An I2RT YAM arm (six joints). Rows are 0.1 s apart.
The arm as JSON. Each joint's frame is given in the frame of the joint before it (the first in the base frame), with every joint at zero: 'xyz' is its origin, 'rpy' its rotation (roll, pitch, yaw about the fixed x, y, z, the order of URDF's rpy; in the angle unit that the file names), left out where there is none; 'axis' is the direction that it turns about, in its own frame. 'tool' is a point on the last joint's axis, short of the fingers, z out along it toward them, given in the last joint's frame.
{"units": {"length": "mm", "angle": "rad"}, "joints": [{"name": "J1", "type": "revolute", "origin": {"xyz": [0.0, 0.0, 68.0]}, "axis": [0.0, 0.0, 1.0]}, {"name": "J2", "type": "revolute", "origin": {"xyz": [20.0, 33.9, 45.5], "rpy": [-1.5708, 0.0, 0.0]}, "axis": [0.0, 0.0, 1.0]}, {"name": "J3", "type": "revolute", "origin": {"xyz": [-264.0, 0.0, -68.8], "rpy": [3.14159, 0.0, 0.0]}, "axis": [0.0, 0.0, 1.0]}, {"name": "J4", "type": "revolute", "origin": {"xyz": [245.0, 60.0, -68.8]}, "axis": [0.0, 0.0, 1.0]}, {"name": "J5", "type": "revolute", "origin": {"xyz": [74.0, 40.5, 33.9], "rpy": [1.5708, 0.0, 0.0]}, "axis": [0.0, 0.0, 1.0]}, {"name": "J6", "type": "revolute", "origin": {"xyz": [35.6, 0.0, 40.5], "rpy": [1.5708, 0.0, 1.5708]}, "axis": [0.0, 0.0, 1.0]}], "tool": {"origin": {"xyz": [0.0, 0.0, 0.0], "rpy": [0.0, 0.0, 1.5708]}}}
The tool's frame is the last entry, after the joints.
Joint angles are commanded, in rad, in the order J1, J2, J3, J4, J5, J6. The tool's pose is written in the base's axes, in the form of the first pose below.
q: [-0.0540, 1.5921, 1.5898, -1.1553, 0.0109, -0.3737]
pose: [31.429, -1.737, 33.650], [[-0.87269, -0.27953, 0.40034], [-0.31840, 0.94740, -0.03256], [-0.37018, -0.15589, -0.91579]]
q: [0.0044, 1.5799, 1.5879, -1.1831, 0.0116, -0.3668]
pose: [30.916, 0.095, 33.832], [[-0.86137, -0.33084, 0.38548], [-0.36240, 0.93197, -0.00991], [-0.35597, -0.14823, -0.92266]]
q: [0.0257, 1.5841, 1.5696, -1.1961, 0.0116, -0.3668]
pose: [30.789, 0.750, 33.135], [[-0.86554, -0.35567, 0.35262], [-0.38097, 0.92458, -0.00255], [-0.32512, -0.13654, -0.93576]]
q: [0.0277, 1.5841, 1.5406, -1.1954, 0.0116, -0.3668]
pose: [30.649, 0.808, 32.315], [[-0.87362, -0.36125, 0.32601], [-0.38295, 0.92377, -0.00258], [-0.30023, -0.12710, -0.94536]]
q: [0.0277, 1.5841, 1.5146, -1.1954, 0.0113, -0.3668]
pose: [30.499, 0.805, 31.581], [[-0.88109, -0.36452, 0.30133], [-0.38315, 0.92368, -0.00296], [-0.27725, -0.11807, -0.95352]]
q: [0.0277, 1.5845, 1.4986, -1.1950, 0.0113, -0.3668]
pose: [30.409, 0.802, 31.121], [[-0.88541, -0.36637, 0.28604], [-0.38327, 0.92363, -0.00339], [-0.26296, -0.11263, -0.95821]]
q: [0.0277, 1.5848, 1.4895, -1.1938, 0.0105, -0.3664]
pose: [30.365, 0.804, 30.861], [[-0.88761, -0.36713, 0.27816], [-0.38296, 0.92376, -0.00280], [-0.25592, -0.10901, -0.96053]]
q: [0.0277, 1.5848, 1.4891, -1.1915, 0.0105, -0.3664]
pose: [30.387, 0.805, 30.857], [[-0.88712, -0.36692, 0.27998], [-0.38295, 0.92376, -0.00275], [-0.25763, -0.10966, -0.96000]]
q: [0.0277, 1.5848, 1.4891, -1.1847, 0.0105, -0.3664]
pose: [30.458, 0.807, 30.878], [[-0.88535, -0.36617, 0.28650], [-0.38290, 0.92379, -0.00257], [-0.26372, -0.11198, -0.95808]]
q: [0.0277, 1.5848, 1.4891, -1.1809, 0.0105, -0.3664]
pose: [30.498, 0.808, 30.890], [[-0.88434, -0.36574, 0.29014], [-0.38287, 0.92380, -0.00247], [-0.26712, -0.11327, -0.95698]]
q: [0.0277, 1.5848, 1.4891, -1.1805, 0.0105, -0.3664]
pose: [30.502, 0.808, 30.891], [[-0.88423, -0.36570, 0.29052], [-0.38287, 0.92380, -0.00246], [-0.26748, -0.11341, -0.95687]]
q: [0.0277, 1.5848, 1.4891, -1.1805, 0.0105, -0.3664]
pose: [30.502, 0.808, 30.891], [[-0.88423, -0.36570, 0.29052], [-0.38287, 0.92380, -0.00246], [-0.26748, -0.11341, -0.95687]]
